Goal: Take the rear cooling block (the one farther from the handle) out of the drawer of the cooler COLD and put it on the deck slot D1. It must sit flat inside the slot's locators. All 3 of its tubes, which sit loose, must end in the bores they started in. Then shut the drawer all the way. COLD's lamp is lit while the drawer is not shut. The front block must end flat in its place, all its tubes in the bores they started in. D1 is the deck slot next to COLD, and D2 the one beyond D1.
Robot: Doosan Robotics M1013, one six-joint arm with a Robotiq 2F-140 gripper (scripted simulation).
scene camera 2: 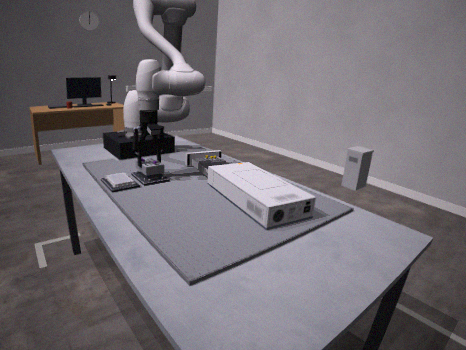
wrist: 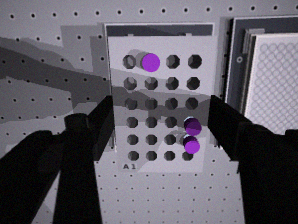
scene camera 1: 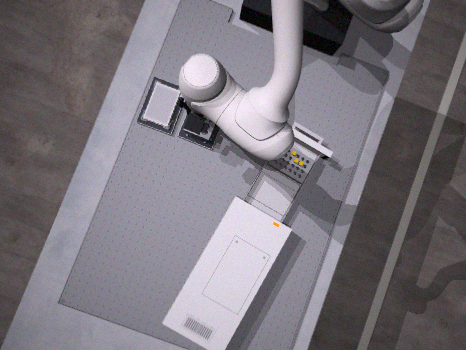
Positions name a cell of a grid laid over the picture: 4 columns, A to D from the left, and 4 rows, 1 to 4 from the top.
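Observation:
Cooler COLD (scene camera 1: B4), (scene camera 2: C3); out of frame in the wrist view. Cooling block (scene camera 1: C2). Cooling block (wrist: C2). My gripper (wrist: C2).

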